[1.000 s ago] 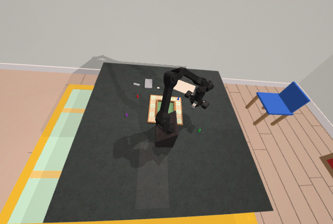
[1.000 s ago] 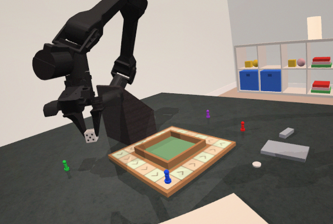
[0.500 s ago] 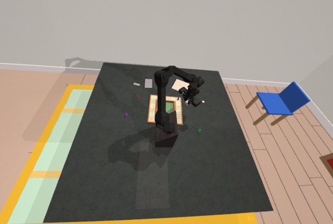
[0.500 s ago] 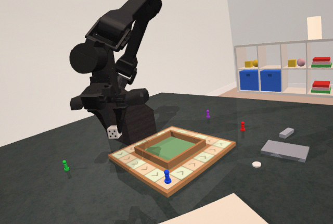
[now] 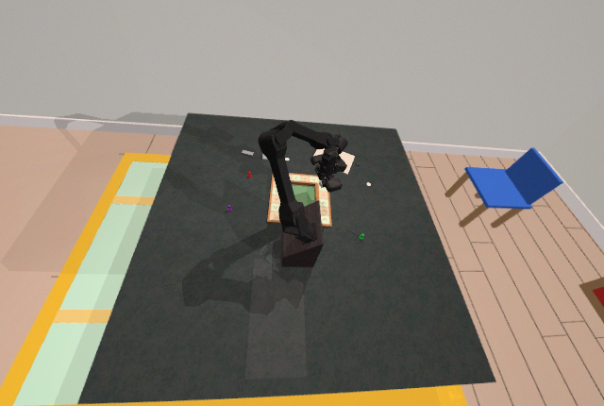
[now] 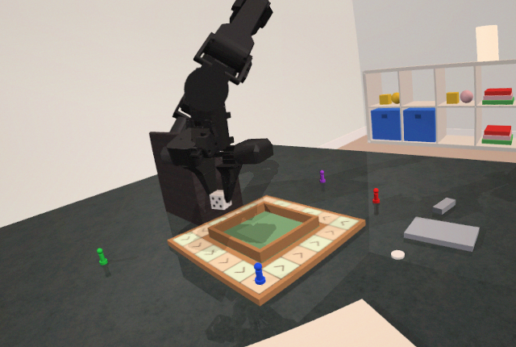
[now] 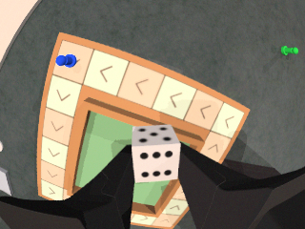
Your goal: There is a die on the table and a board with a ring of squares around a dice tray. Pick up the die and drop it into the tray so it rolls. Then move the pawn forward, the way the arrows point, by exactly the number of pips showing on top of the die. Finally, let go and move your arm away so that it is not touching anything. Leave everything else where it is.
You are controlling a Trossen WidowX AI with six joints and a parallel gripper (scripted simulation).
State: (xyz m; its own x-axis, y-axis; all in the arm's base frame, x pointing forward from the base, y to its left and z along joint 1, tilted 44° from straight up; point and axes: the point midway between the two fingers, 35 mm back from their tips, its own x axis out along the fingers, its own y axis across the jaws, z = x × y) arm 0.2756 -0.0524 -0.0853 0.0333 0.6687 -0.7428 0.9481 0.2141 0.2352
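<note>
Right now my gripper tip is 10 cm short of the blue pawn, 3 cm to the left of it and 9 cm above it. From my gripper tip the other things lie so: dice tray (9 cm to the left, 11 cm below); green pawn (21 cm behind, 17 cm to the right, 10 cm below); white die (right at my gripper tip).
</note>
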